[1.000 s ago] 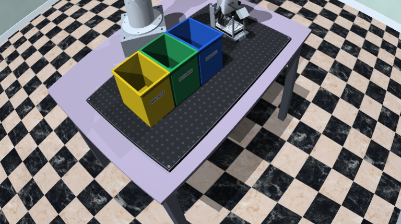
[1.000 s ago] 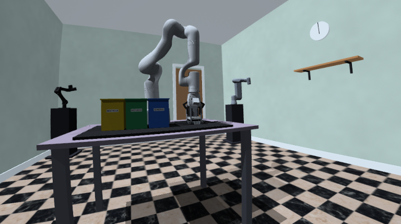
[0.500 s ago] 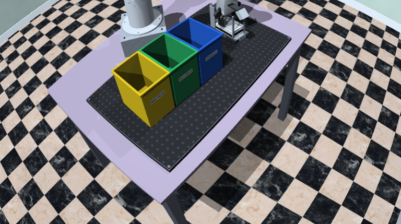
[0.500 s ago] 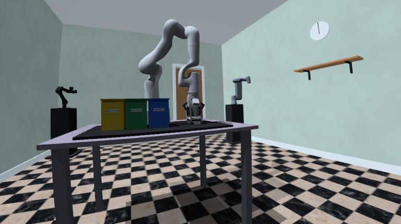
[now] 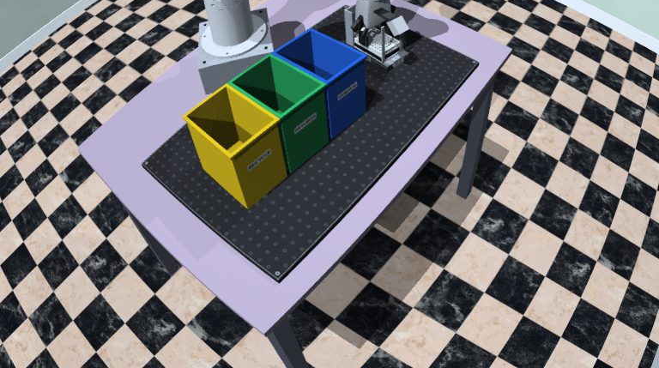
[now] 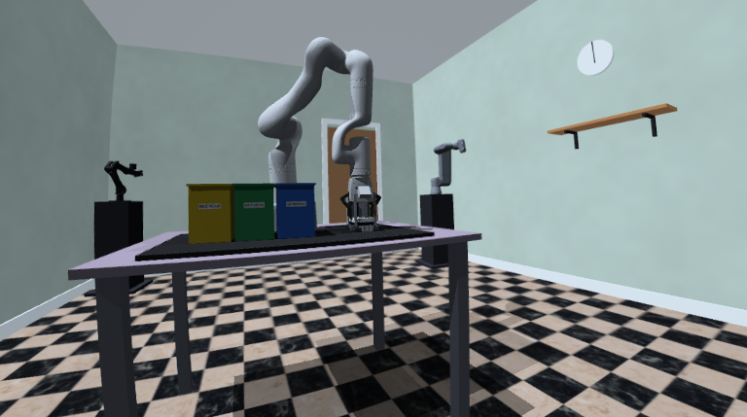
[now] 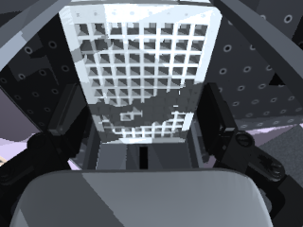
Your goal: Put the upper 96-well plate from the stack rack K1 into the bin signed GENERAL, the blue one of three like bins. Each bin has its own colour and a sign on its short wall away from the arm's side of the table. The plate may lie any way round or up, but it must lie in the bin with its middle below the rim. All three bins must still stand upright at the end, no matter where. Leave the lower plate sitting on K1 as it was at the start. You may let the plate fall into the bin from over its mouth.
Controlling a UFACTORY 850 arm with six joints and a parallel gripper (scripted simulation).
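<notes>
My hand is 20 mm above the white 96-well plate. Round my hand: blue bin (270 mm to the right, 70 mm ahead, 30 mm above); green bin (400 mm to the right, 80 mm ahead, 30 mm above); dark plate (30 mm below).
</notes>
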